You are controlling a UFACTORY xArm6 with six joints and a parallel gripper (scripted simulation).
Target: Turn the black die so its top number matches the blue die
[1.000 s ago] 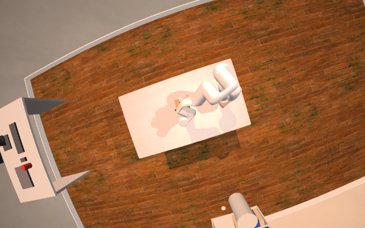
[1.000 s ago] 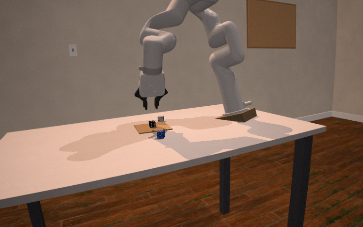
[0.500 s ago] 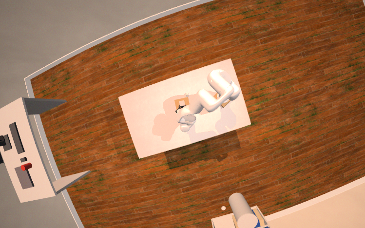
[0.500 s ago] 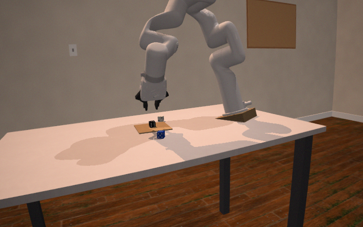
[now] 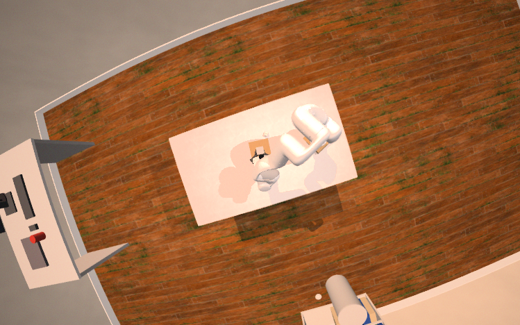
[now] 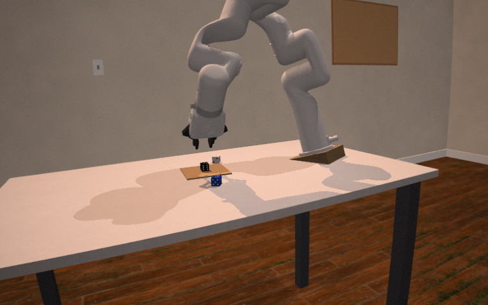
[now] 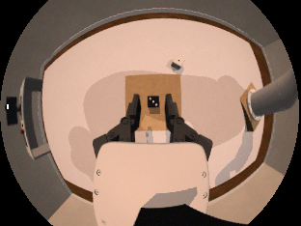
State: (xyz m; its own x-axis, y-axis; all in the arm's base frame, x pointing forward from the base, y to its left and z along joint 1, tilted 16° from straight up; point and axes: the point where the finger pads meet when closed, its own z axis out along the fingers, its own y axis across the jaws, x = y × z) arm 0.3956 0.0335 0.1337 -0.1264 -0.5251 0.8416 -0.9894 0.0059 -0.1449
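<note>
Now: the black die 20 mm to the right of my hand and 80 mm below it. Round my hand: blue die: 140 mm to the left, 90 mm below; mat: 20 mm to the right, 100 mm below; white die: 70 mm behind, 110 mm to the right, 90 mm below.
</note>
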